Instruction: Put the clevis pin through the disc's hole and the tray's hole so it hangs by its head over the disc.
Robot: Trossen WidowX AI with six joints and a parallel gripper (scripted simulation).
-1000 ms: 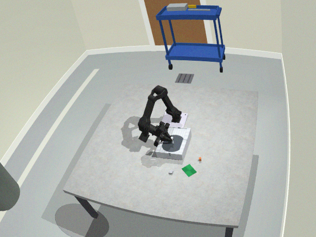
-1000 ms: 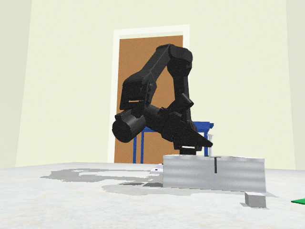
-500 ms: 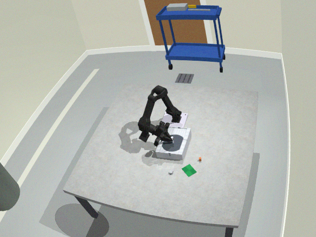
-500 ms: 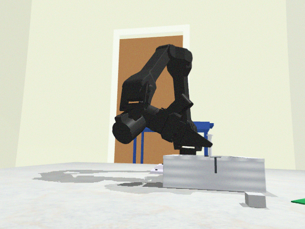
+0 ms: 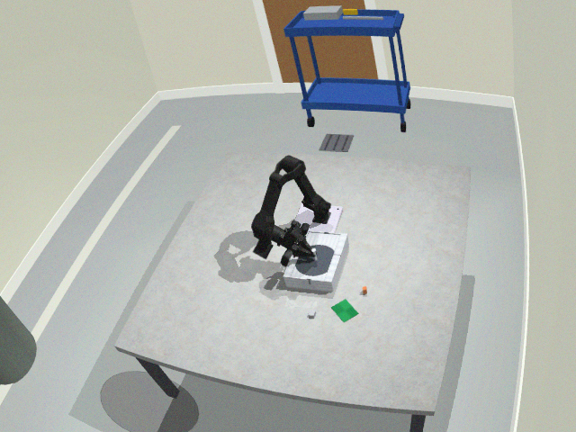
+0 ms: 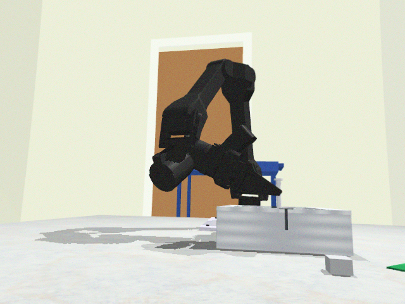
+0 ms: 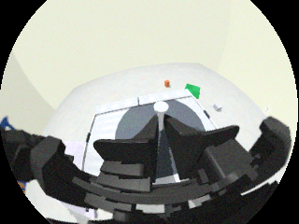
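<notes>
Right now my gripper tip is right at the steel clevis pin. Also, from my gripper tip: dark aluminium disc 30 mm below; then small orange cube 80 mm ahead, 210 mm to the left, 70 mm below; then rimmed steel tray 20 mm behind, 10 mm to the right, 40 mm below.
</notes>
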